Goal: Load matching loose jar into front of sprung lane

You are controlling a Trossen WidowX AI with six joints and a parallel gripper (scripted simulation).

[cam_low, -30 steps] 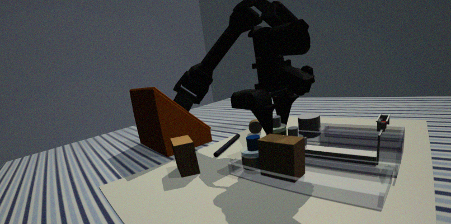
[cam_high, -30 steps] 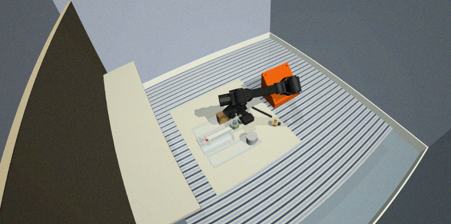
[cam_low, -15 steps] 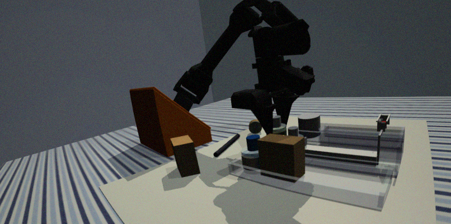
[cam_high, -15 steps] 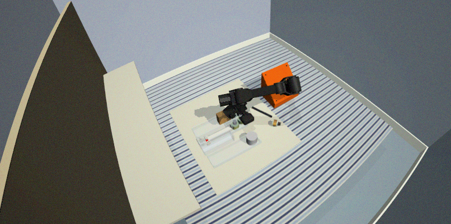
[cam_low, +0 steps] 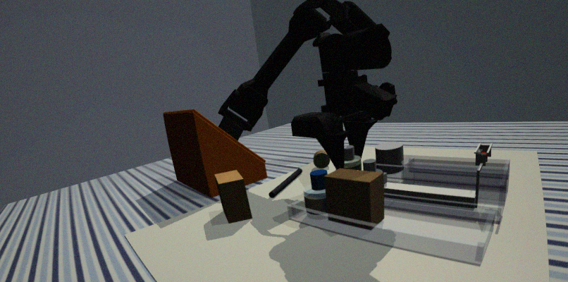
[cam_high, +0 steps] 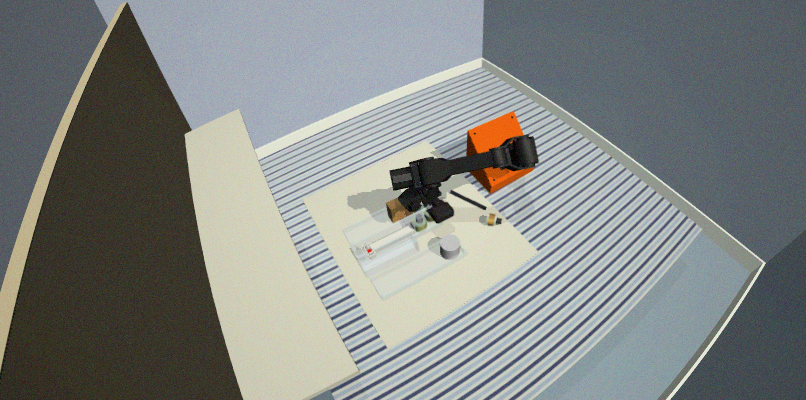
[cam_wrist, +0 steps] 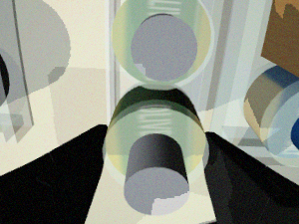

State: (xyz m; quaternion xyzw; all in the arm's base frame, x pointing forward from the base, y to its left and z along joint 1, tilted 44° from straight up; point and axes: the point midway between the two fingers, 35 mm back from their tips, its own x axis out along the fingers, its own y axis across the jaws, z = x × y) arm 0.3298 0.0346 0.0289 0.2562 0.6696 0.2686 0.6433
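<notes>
My gripper tip is 80 mm to the left of the blue-lidded jar, 10 mm short of it and 10 mm above it. Also, from my gripper tip: pusher plate (150 mm ahead, 30 mm to the left); grey can (130 mm to the left, 20 mm below, 10 mm ahead); clear lane tray (150 mm ahead, 30 mm to the left, 30 mm below).
</notes>
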